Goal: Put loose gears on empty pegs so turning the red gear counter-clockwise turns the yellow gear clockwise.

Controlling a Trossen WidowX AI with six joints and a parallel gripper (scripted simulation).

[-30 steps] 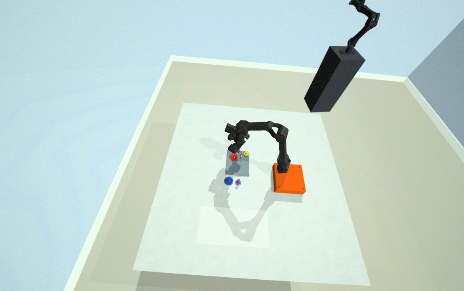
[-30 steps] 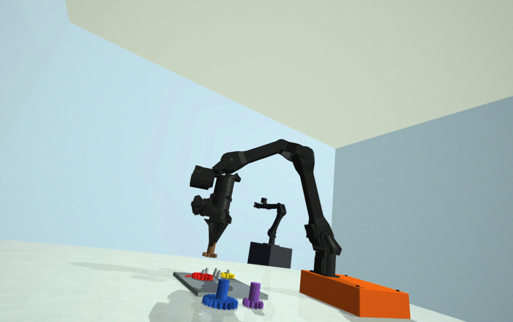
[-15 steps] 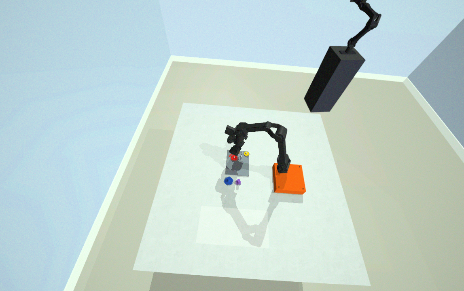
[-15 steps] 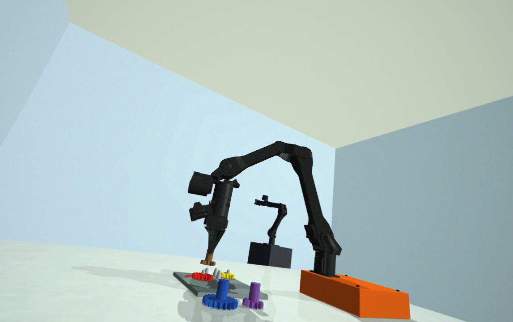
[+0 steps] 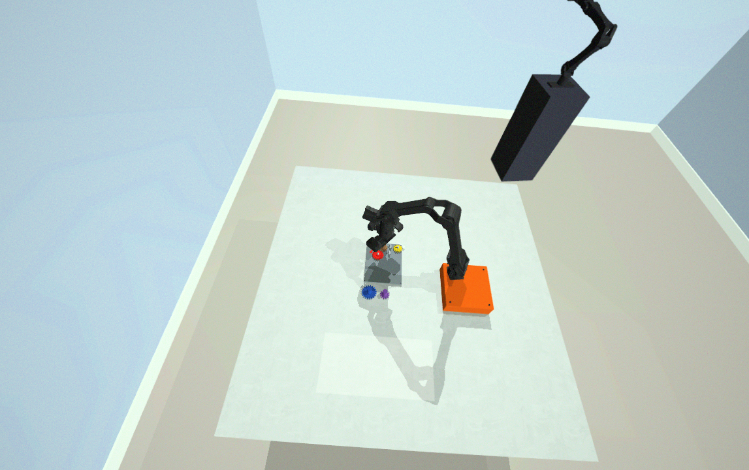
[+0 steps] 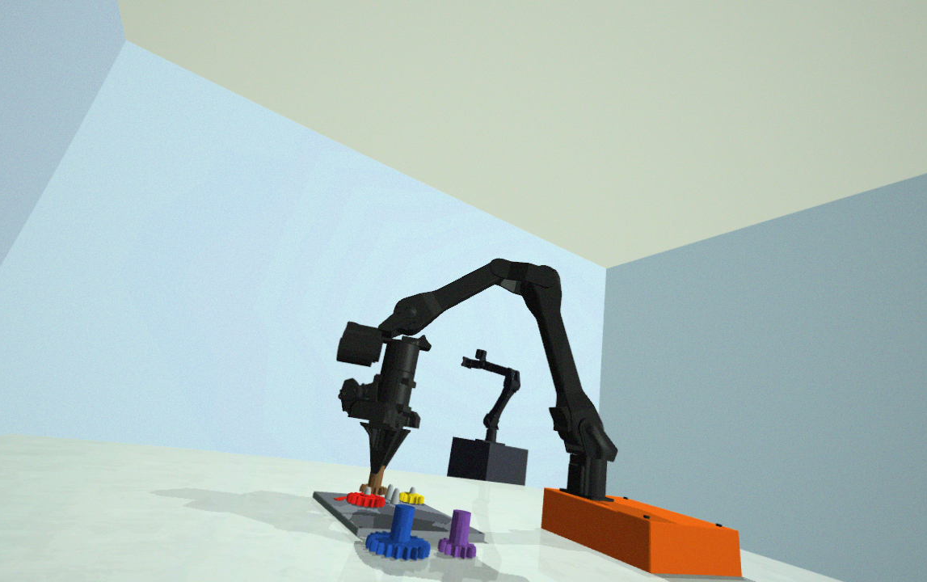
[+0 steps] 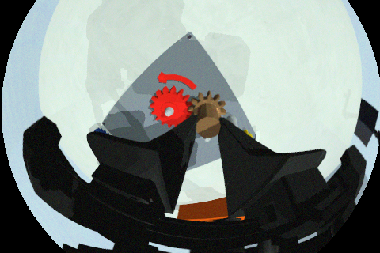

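Now: gripper tip 30 mm short of the red gear, 30 mm to the right of it and 30 mm above it. Also, from my gripper tip: blue gear 90 mm ahead, 210 mm to the left, 30 mm below; then yellow gear 70 mm behind, 30 mm below; then brown gear 10 mm below.
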